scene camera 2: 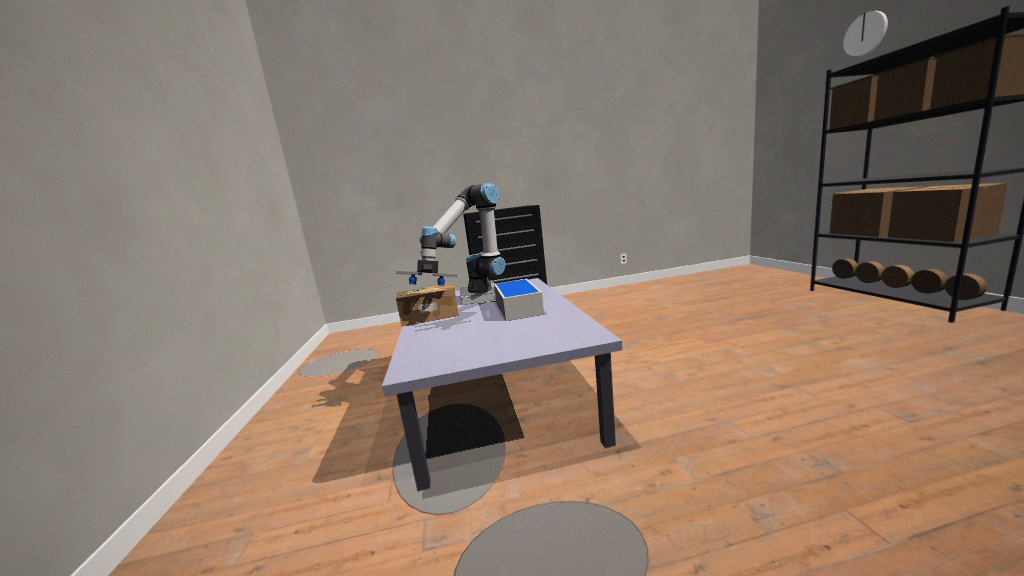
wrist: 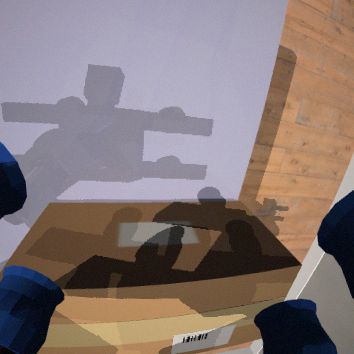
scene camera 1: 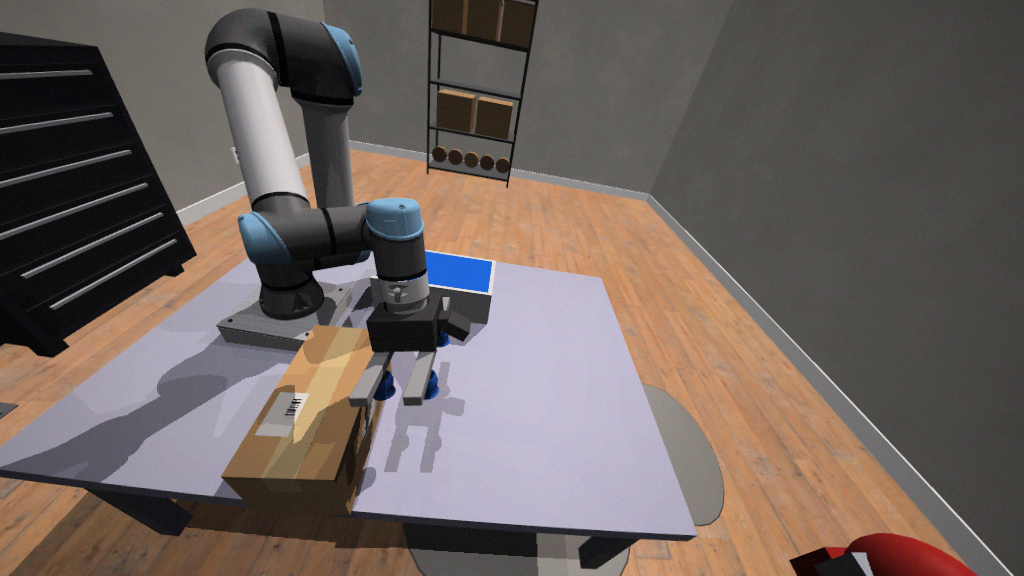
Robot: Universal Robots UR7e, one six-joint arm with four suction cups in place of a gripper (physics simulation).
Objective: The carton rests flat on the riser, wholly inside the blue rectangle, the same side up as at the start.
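Places are measured from the arm's base along level axes (x ahead, y left, z up), in millimetres.
Pixels of known places: end effector, tool point: (scene camera 2: 427, 284) (wrist: 166, 269); arm's base, origin of the base link: (scene camera 2: 479, 289) (scene camera 1: 293, 301).
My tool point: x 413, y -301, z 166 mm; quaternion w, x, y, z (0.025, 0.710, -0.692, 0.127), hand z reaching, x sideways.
For each thing: its middle in the pictures, then the offset to it from my tool point. Level surfaces: height alone.
- brown carton, body centre: (wrist: 154, 275) (scene camera 1: 330, 410) (scene camera 2: 427, 303) 166 mm back, 23 mm right, 143 mm down
- grey riser, body centre: (scene camera 1: 438, 283) (scene camera 2: 517, 298) 39 mm back, 464 mm left, 161 mm down
- blue rectangle, body centre: (scene camera 1: 438, 268) (scene camera 2: 516, 287) 39 mm back, 464 mm left, 101 mm down
- table, its level: 221 mm down
The brown carton (scene camera 1: 315, 429) (scene camera 2: 445, 304) (wrist: 150, 306) lies on the table with tape and a white barcode label on its top, its near end at the table's edge. My gripper (scene camera 1: 408, 384) (scene camera 2: 427, 280) has four blue suction cups, off and holding nothing. It hangs low, partly over the carton's long edge and partly beside it, with a small gap above the carton in scene camera 2. The grey riser (scene camera 1: 476, 308) (scene camera 2: 524, 306) stands behind the gripper, with the blue rectangle (scene camera 1: 461, 272) (scene camera 2: 517, 288) on its top. The arm hides part of it in scene camera 1; the riser does not show in the wrist view.
The table (scene camera 1: 544, 408) (scene camera 2: 515, 340) (wrist: 200, 50) carries the arm's base plate (scene camera 1: 247, 331) beside the carton. A black drawer cabinet (scene camera 1: 64, 154) (scene camera 2: 519, 243) stands beyond the table. A shelf rack (scene camera 1: 479, 40) (scene camera 2: 820, 179) stands farther off. A red object (scene camera 1: 909, 555) shows near the front.
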